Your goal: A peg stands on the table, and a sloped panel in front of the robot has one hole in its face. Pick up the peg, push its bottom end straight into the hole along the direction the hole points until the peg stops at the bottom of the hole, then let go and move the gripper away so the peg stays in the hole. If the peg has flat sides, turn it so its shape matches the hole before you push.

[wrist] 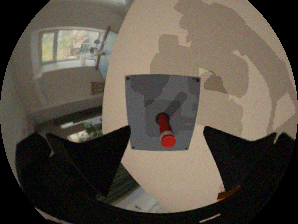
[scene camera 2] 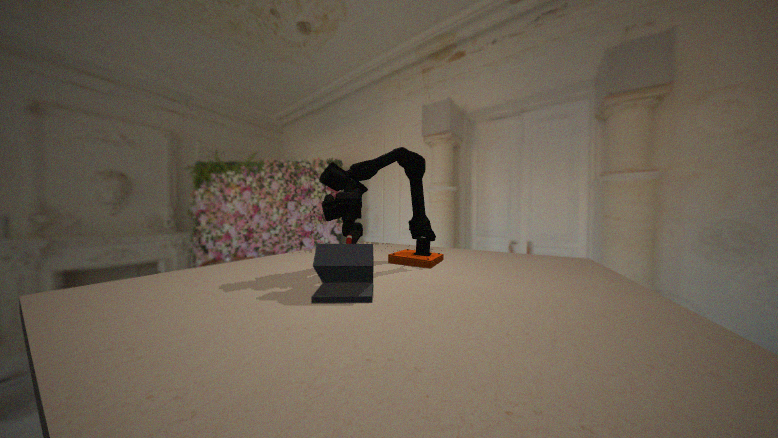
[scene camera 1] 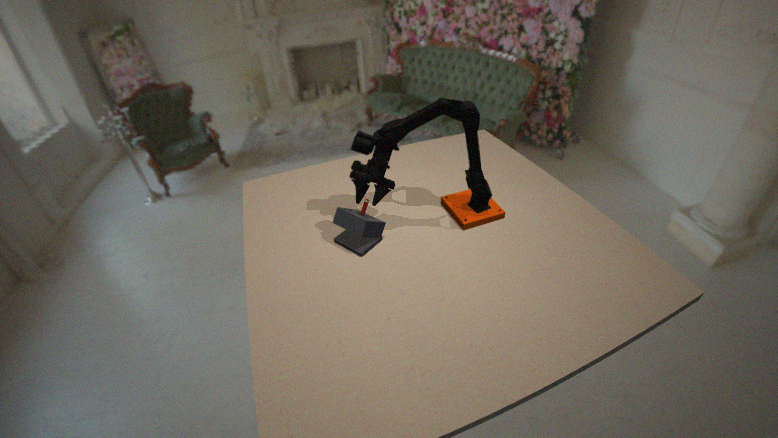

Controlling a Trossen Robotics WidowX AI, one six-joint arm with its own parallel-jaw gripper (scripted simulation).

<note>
My gripper (scene camera 2: 348, 242) is open, holding nothing. Further things: a dark grey sloped panel (scene camera 2: 334, 263) and a flat panel foot (scene camera 2: 362, 292).
My gripper also shows in the wrist view (wrist: 169, 130) and in scene camera 1 (scene camera 1: 365, 204). The dark grey sloped panel is seen too in the wrist view (wrist: 147, 94) and in scene camera 1 (scene camera 1: 349, 219).
</note>
